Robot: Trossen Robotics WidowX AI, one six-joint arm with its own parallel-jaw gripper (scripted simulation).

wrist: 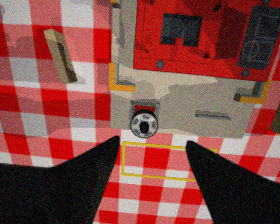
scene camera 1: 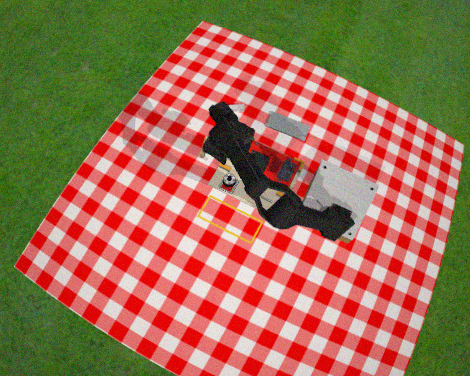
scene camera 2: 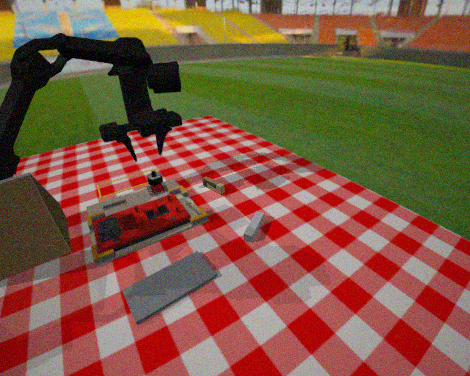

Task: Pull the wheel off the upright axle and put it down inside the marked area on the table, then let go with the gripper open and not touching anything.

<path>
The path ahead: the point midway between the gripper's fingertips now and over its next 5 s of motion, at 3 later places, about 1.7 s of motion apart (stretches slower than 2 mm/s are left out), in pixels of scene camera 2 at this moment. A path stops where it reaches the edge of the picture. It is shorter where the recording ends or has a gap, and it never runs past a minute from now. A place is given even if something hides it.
The gripper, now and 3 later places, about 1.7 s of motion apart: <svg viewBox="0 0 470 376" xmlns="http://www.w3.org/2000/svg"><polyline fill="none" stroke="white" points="148,157 154,178 152,172 148,157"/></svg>
</path>
